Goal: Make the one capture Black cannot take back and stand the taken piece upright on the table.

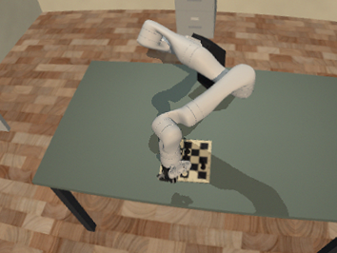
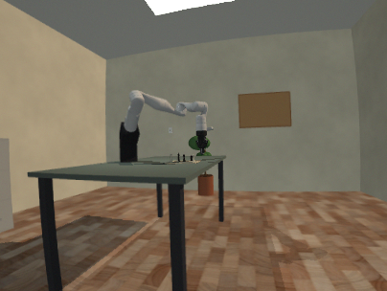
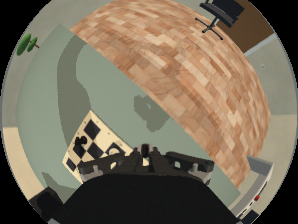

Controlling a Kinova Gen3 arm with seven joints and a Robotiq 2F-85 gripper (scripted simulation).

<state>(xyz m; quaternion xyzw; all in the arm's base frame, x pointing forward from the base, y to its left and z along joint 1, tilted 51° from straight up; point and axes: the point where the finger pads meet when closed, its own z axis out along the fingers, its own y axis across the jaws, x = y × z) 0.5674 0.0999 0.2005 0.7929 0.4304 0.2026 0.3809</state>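
My hand is 7 cm past the white piece, 3 cm to the right of it and 5 cm above it. From my hand the other things lie so: black piece (1 cm below); white chess piece (21 cm behind, 4 cm to the right, 4 cm below); chessboard (14 cm behind, 3 cm to the left, 8 cm below).
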